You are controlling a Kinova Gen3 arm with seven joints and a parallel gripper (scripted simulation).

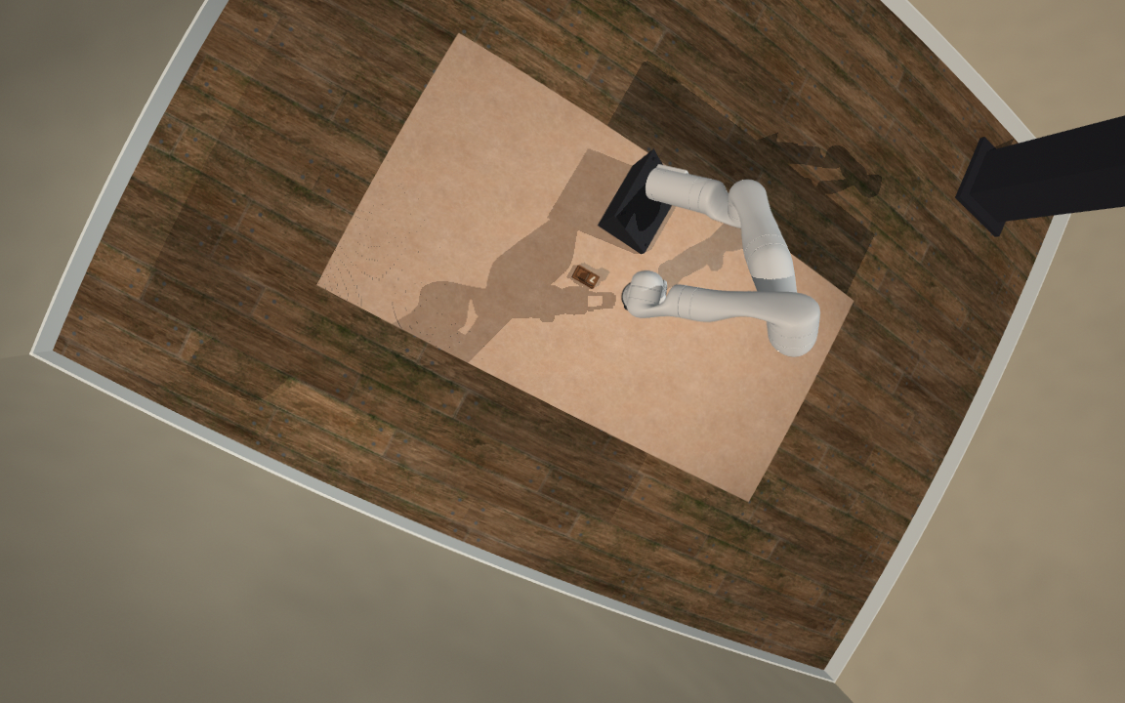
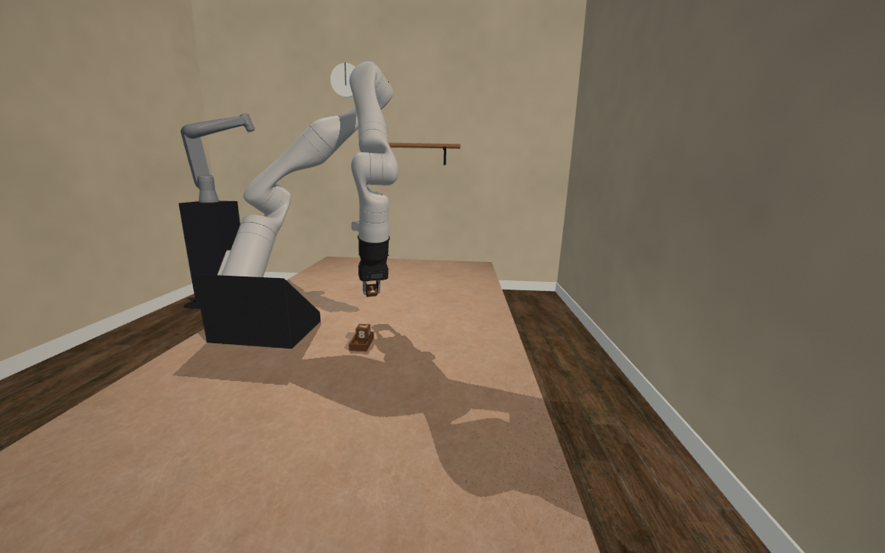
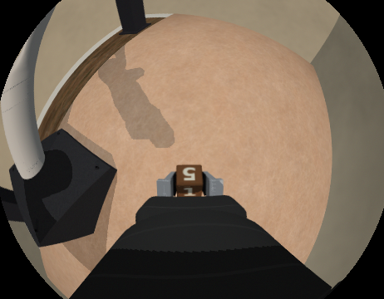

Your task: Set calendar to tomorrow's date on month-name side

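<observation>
The brown cube lies 10 mm below my hand. Round my hand: dark wooden tray: 10 mm ahead, 160 mm to the right, 90 mm below.
</observation>
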